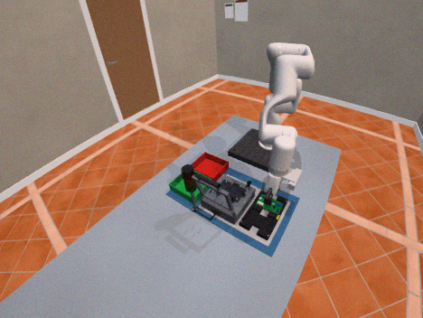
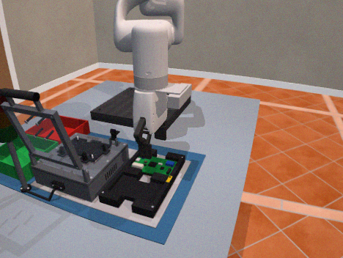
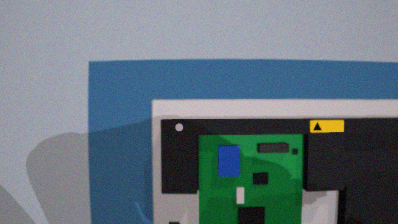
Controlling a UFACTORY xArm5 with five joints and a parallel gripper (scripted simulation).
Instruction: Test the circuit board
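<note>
Now: the green circuit board 60 mm below my hand. Round my hand: red bin 40 mm behind, 370 mm to the right, 70 mm below; then black catch 110 mm to the right, 10 mm above; then clear lid 190 mm ahead, 170 mm to the right, 100 mm above.
</note>
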